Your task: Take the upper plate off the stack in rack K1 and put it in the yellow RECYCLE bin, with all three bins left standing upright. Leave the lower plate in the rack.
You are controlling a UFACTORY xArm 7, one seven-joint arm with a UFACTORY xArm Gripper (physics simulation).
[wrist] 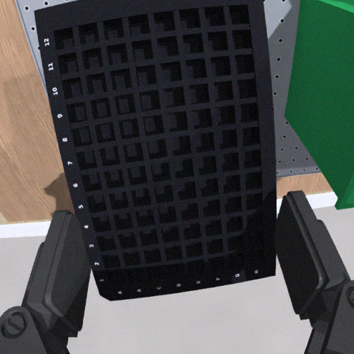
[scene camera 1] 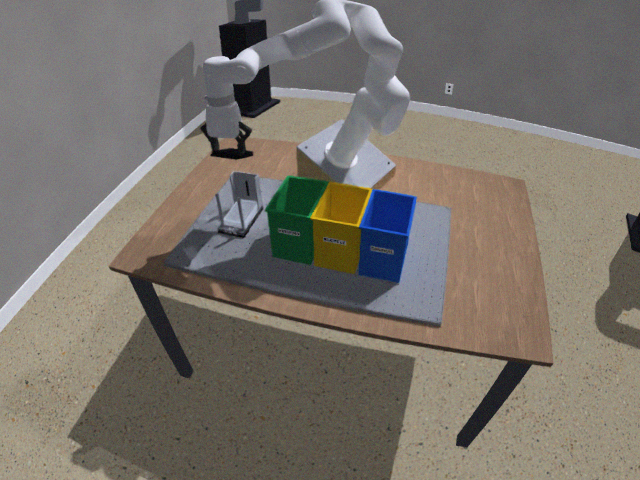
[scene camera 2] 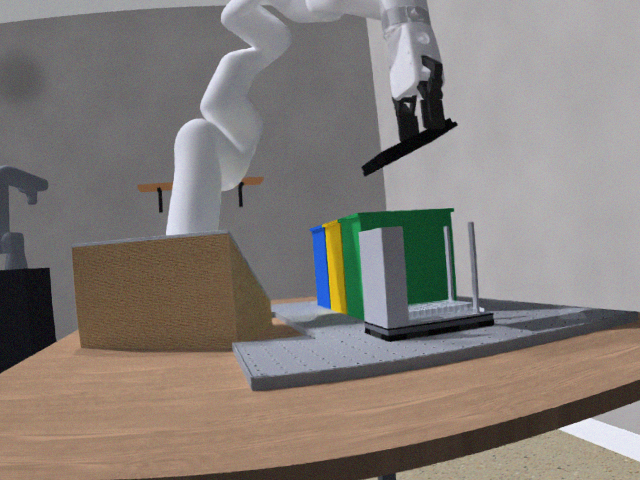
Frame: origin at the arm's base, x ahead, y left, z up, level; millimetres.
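Seen in the pictures: gripper, fingertip midpoint: (scene camera 1: 228, 152) (scene camera 2: 421, 135); arm's base, origin of the base link: (scene camera 1: 340, 155) (scene camera 2: 188, 269).
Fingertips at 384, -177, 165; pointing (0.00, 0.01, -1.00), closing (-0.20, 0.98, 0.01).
Observation:
Offsets run from my fingertips to a thing's middle, as dx, dy, dz. Level surfaces: height alone.
My gripper (scene camera 1: 228, 150) (scene camera 2: 421, 132) (wrist: 180, 223) is shut on the upper plate {-22, -6, -17} (scene camera 1: 232, 153) (scene camera 2: 395, 152) (wrist: 172, 110), a black gridded plate held near one end and tilted, high above the table. Rack K1 {-14, -7, -202} (scene camera 1: 244, 181) (scene camera 2: 382, 273) stands at the left of the board in scene camera 1, with a grey back panel and thin posts. The pale lower plate (scene camera 1: 240, 212) (scene camera 2: 439, 308) lies in it. The yellow RECYCLE bin {-41, +356, -183} (scene camera 1: 336, 254) (scene camera 2: 334, 268) stands upright between the green bin {-14, +228, -183} (scene camera 1: 292, 245) (scene camera 2: 429, 258) (wrist: 325, 90) and the blue bin {-68, +484, -183} (scene camera 1: 382, 264) (scene camera 2: 318, 266), both upright.
The grey perforated board {dz -273} (scene camera 1: 310, 289) (scene camera 2: 310, 361) lies on the wooden table {dz -286} (scene camera 1: 491, 268) (scene camera 2: 155, 403). The arm's wedge-shaped base (scene camera 1: 372, 162) (scene camera 2: 155, 294) stands behind the bins. The bins stand side by side in a tight row.

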